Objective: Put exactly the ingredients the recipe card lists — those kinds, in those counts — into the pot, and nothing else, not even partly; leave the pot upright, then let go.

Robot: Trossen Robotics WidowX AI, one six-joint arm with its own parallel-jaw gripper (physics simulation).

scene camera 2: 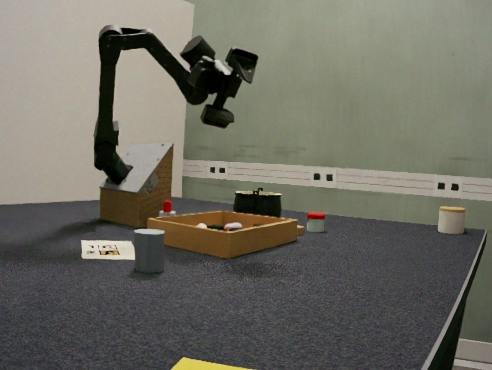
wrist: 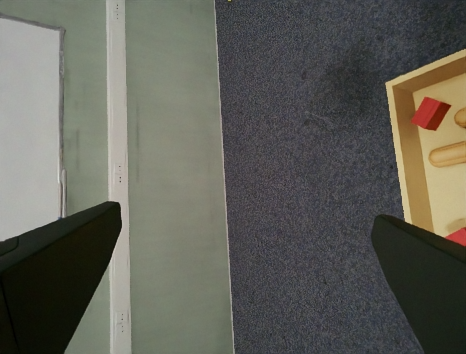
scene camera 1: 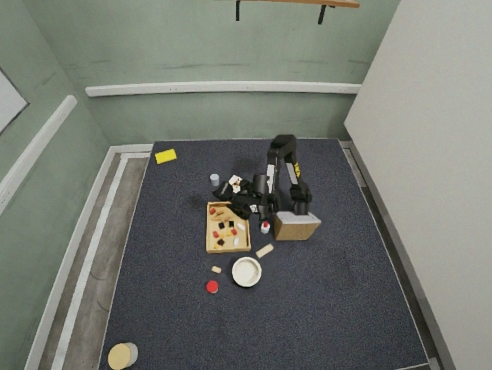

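Where they show: gripper, fingertip midpoint: [scene camera 2: 240, 102] [wrist: 248, 220] [scene camera 1: 219, 199]; arm's base, origin of the base link: [scene camera 2: 119, 174] [scene camera 1: 301, 213].
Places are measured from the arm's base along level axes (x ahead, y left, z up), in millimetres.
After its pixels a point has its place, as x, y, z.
Observation:
My gripper [scene camera 1: 230, 200] [scene camera 2: 239, 96] @(365, 40, 164) [wrist: 248, 220] @(365, 40, 164) is open and empty, high above the table near the wooden tray [scene camera 1: 208, 235] @(430, 97, -80) [scene camera 2: 190, 237] @(372, -87, -94) [wrist: 400, 150] @(443, -7, -73). The tray holds red blocks [scene camera 1: 216, 234] [wrist: 430, 114], black blocks [scene camera 1: 221, 226] @(374, 43, -89), white rounded pieces [scene camera 1: 241, 226] [scene camera 2: 233, 226], small yellow pieces [scene camera 1: 228, 233] @(337, 74, -97) and tan elongated pieces [scene camera 1: 217, 217] @(400, -6, -93) [wrist: 448, 154] @(410, -1, -93); the arm hides part of it in scene camera 1. The pot [scene camera 1: 246, 272] @(244, 253, -96) [scene camera 2: 257, 204] @(280, 215, -57), dark outside and pale inside, stands upright; its inside looks empty in scene camera 1. The recipe card [scene camera 1: 235, 182] @(326, -247, -118) [scene camera 2: 90, 250] @(289, -255, -118) lies flat, partly hidden in scene camera 1; its marks are too small to read.
A grey-blue cup [scene camera 1: 214, 179] @(439, -220, -62) [scene camera 2: 149, 251] @(460, -250, -86) stands near the card. A red-topped bottle [scene camera 1: 265, 228] @(160, 47, -77) [scene camera 2: 167, 207] @(168, 28, -67), a flat tan block [scene camera 1: 264, 251] @(163, 152, -103), a small tan block [scene camera 1: 216, 269] @(377, 246, -100) and a red-lidded jar [scene camera 1: 212, 287] @(382, 325, -75) [scene camera 2: 316, 222] @(396, 303, -94) surround the pot. A yellow pad [scene camera 1: 166, 156] @(778, -420, -112) and a lidded canister [scene camera 1: 120, 356] @(681, 589, -50) [scene camera 2: 451, 220] @(693, 551, -82) lie farther out.

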